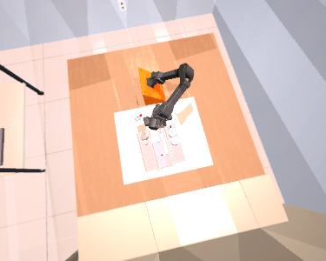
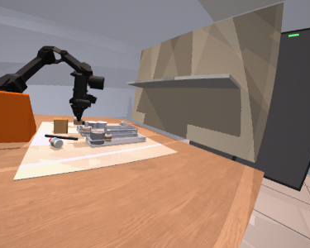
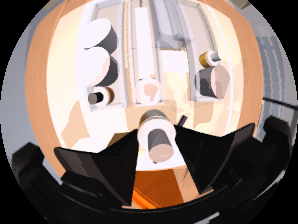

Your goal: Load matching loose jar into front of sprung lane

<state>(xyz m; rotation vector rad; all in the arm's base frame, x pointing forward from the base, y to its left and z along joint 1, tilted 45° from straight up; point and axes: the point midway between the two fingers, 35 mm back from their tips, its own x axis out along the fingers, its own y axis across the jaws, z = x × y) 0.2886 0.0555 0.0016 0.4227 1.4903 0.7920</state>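
My gripper tip is now 8 cm past the brown box, 5 cm to the right of it and 4 cm above it. Round my gripper tip: jar 8 cm behind, 14 cm to the right, 6 cm below; black pen 6 cm behind, 5 cm to the right, 7 cm below; shelf panel 55 cm ahead, 8 cm to the left, 29 cm above.
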